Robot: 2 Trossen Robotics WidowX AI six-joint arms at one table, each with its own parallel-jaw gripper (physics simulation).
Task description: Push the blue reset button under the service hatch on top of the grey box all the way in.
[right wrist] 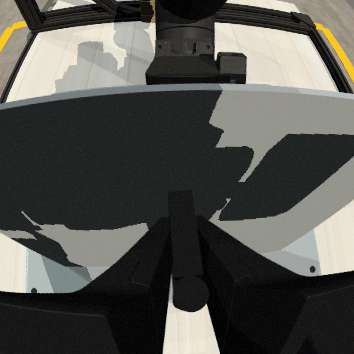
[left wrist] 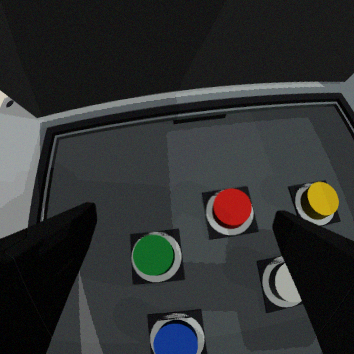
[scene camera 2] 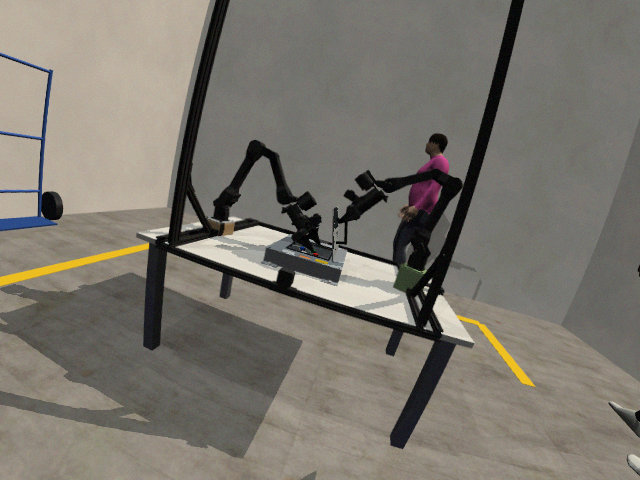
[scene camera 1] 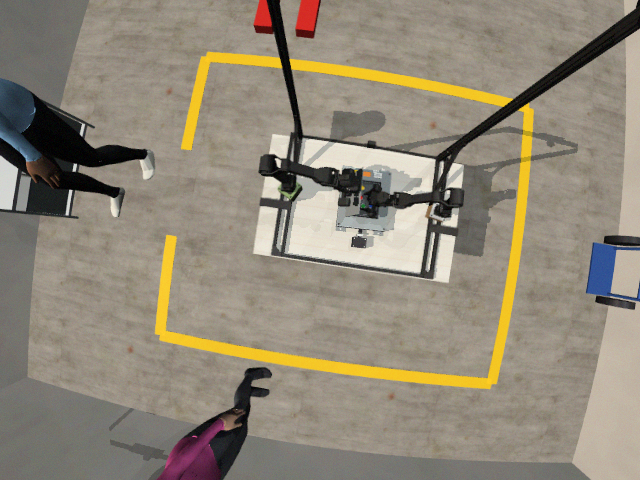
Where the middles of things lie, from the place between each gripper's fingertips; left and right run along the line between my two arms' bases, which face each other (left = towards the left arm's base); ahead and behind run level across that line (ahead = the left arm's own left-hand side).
Now: left hand 30 mm past the red button (left wrist: 231, 207), 10 mm to the left of it and 30 mm above it. The rest, counted from my left hand: white button (left wrist: 280, 282) 50 mm behind, 40 mm to the left, 30 mm below; yellow button (left wrist: 319, 200) 80 mm behind, 10 mm to the right, 30 mm below; green button (left wrist: 153, 254) 20 mm ahead, 10 mm to the left, 30 mm below.
I see the service hatch (right wrist: 94, 169) 5 cm below my right hand and 1 cm to the right of it. From my right hand the other things lie so: yellow button: 16 cm below, 7 cm behind, 6 cm to the left; red button: 16 cm below, 6 cm to the left, 1 cm behind; green button: 16 cm below, 8 cm to the left, 4 cm ahead.
